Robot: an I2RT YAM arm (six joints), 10 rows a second.
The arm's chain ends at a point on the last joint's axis. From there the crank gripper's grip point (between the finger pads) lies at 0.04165 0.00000 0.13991 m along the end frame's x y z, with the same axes.
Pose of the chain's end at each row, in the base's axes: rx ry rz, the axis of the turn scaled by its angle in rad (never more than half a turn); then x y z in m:
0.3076 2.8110 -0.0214 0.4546 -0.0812 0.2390
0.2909 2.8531 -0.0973 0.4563 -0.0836 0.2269
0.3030 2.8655 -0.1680 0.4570 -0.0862 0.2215
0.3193 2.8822 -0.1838 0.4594 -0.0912 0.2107
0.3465 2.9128 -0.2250 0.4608 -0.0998 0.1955
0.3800 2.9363 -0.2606 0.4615 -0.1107 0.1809
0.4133 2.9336 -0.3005 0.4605 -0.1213 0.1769
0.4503 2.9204 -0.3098 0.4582 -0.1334 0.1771
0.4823 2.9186 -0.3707 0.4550 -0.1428 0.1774
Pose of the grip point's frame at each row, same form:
0.3076 2.8110 -0.0214 0.4586 -0.0793 0.0931
0.2909 2.8531 -0.0973 0.4535 -0.0888 0.0810
0.3030 2.8655 -0.1680 0.4510 -0.0979 0.0761
0.3193 2.8822 -0.1838 0.4504 -0.1038 0.0655
0.3465 2.9128 -0.2250 0.4461 -0.1151 0.0511
0.3800 2.9363 -0.2606 0.4420 -0.1279 0.0373
0.4133 2.9336 -0.3005 0.4396 -0.1415 0.0338
0.4503 2.9204 -0.3098 0.4380 -0.1539 0.0340
0.4823 2.9186 -0.3707 0.4323 -0.1680 0.0354

